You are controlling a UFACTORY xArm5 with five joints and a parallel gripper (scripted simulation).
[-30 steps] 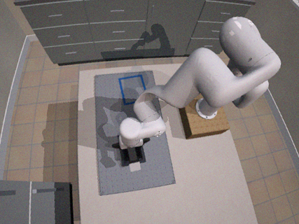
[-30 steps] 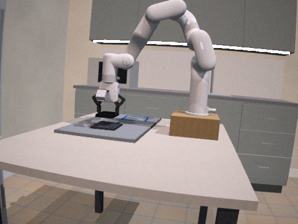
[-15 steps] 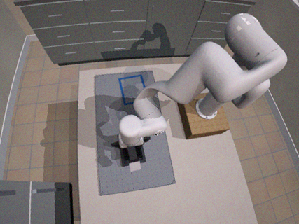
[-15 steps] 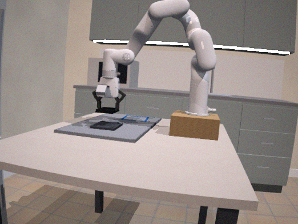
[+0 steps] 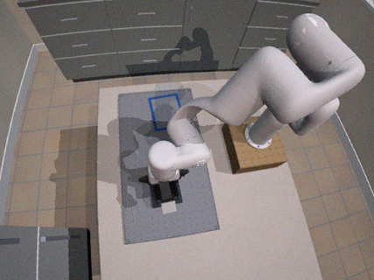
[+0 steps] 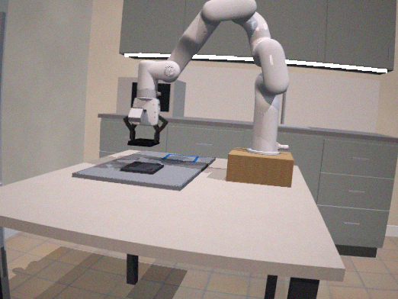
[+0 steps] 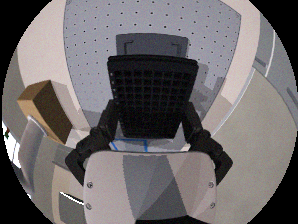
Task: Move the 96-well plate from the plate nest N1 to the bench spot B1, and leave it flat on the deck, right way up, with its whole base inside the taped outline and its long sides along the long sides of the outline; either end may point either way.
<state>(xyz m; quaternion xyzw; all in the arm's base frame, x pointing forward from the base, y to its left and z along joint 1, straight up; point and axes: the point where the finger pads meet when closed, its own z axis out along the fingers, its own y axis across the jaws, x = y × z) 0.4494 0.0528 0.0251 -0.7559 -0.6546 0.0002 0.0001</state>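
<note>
The plate nest N1 is 110 mm below my hand. The rest, counted from my hand: 96-well plate: 10 mm below.
</note>
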